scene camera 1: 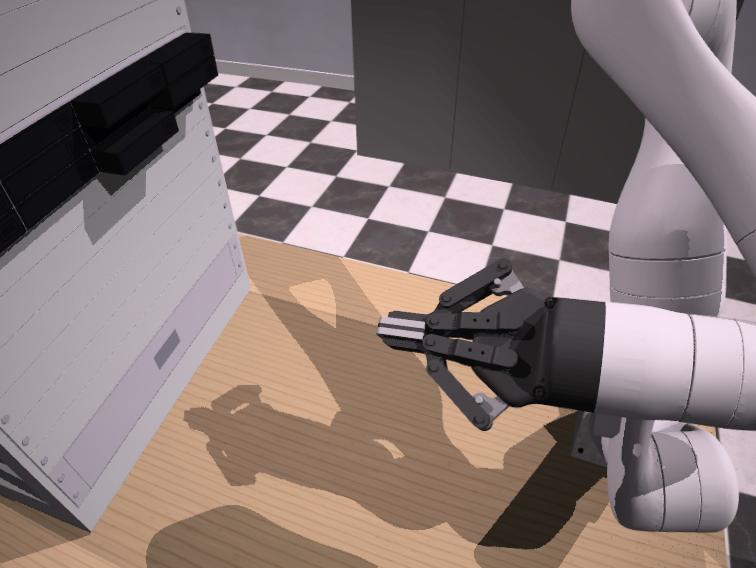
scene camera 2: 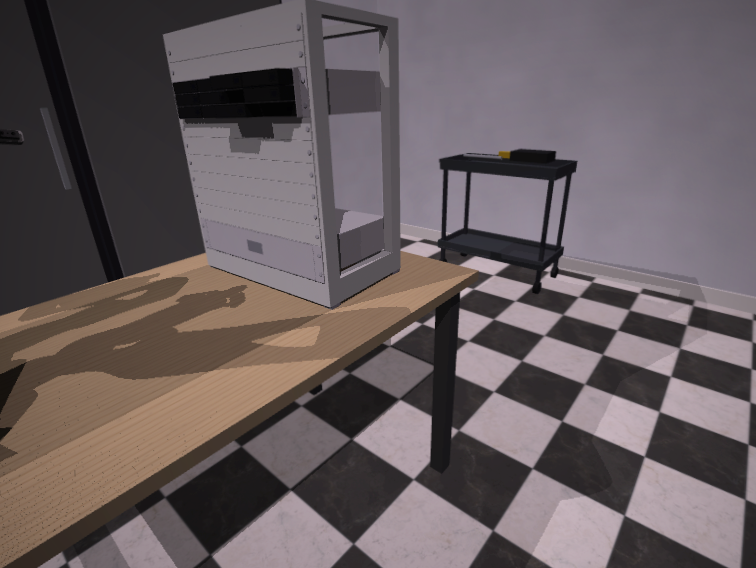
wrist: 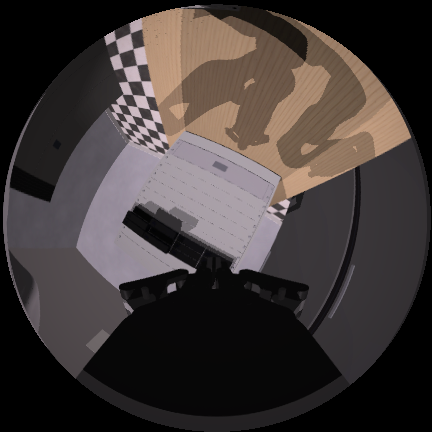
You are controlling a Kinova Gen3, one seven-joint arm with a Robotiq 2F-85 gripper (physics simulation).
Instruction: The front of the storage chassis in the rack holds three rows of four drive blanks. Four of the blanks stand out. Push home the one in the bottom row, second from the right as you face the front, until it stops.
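Frame: origin at the arm's base, x right, y ahead, z up, level; millimetres.
Where they show: gripper, fingertip midpoint: (scene camera 1: 380,328) (scene camera 2: 22,138) (wrist: 213,264).
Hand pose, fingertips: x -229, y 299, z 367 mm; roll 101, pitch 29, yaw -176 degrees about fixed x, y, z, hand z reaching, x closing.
Observation:
Things, the pixels of their top centre, and the offset from my fingertips. "pt": a spot on its surface instead. Level surfaces: height alone.
- storage chassis, surface spot: (scene camera 1: 45,155) (wrist: 184,252) pt dx +63, dy +366, dz +63 mm
- light grey rack, surface spot: (scene camera 1: 152,244) (scene camera 2: 257,183) pt dx +167, dy +384, dz -136 mm
- blank, middle of its top: (scene camera 1: 87,78) (scene camera 2: 248,74) (wrist: 158,244) dx +172, dy +394, dz +95 mm
- wooden table, its level: dz -414 mm
The storage chassis (scene camera 1: 45,155) (scene camera 2: 198,99) (wrist: 187,250) is a black band of drive blanks across the upper front of the light grey rack (scene camera 1: 152,244) (scene camera 2: 256,183) (wrist: 210,195). The bottom-row blank second from the right (scene camera 1: 140,143) (wrist: 167,229) stands out from the front, with a gap between it and another blank (scene camera 1: 119,97) that stands out above it. At the right end, blanks (scene camera 1: 189,64) also stand out; the dark faces make their rows hard to separate. My gripper (scene camera 1: 400,327) (wrist: 213,264) is shut and empty, well away from the rack front and lower than the blanks in scene camera 1.
The rack stands on a wooden table (scene camera 1: 317,488) (scene camera 2: 213,390) (wrist: 165,50), which bears the arm's shadow. Dark cabinets (scene camera 1: 501,79) stand beyond the table. A black cart (scene camera 2: 507,166) with items on top stands behind the rack to the right.

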